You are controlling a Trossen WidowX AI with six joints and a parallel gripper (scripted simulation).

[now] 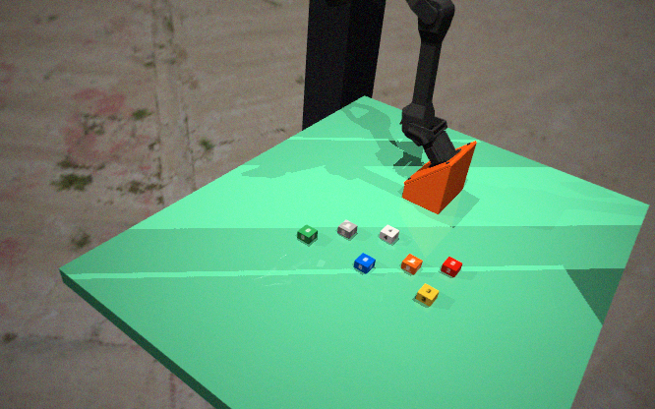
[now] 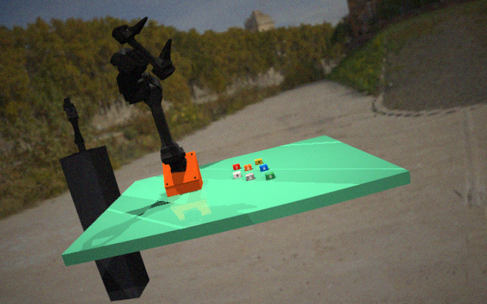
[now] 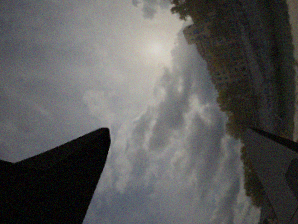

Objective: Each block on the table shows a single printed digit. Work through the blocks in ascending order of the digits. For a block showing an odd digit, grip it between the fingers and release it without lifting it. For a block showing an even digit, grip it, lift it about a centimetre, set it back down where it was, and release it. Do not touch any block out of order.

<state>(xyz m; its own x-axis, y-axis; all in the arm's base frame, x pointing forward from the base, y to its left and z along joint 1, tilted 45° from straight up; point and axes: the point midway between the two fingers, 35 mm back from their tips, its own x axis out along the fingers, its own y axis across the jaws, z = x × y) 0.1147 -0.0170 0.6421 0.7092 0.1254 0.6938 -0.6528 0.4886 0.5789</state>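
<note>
My gripper tip is 170 mm short of the green block, 380 mm to the right of it and 540 mm above it. The rest, counted from my gripper tip: grey block (90 mm ahead, 420 mm to the left, 540 mm below); then blue block (150 mm ahead, 520 mm to the left, 540 mm below); then white block (40 mm ahead, 500 mm to the left, 540 mm below).
</note>
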